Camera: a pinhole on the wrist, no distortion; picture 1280 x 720 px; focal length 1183.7 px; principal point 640.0 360.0 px. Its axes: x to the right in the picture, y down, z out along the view. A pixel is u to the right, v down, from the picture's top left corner.
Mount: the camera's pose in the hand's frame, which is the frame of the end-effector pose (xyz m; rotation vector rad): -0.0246 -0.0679 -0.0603 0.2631 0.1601 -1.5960
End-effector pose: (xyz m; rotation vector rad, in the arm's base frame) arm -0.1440 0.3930 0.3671 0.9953 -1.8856 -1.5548
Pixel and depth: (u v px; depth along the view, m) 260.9 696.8 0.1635
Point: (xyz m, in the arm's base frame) -0.2239 0.4477 0.2798
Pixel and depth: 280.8 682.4 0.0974
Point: -0.1594 0.4169 0.2934
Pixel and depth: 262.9 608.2 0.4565
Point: -0.4809 0.6121 0.2179
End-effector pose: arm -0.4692 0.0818 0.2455 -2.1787 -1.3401 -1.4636
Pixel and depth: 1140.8 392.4 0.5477
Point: -0.5475 0.5401 -0.1311
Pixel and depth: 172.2 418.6 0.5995
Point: -0.0998 0.4072 -0.0650
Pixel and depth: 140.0 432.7 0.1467
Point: -0.4451 0.1528 0.1633
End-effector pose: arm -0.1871 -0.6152 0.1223 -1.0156 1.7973 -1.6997
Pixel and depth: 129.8 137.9 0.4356
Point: 0.2007 -0.7717 0.0486
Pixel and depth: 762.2 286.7 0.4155
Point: 0.1535 -0.7534 0.2814
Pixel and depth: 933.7 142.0 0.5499
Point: 0.3075 -0.7454 0.3749
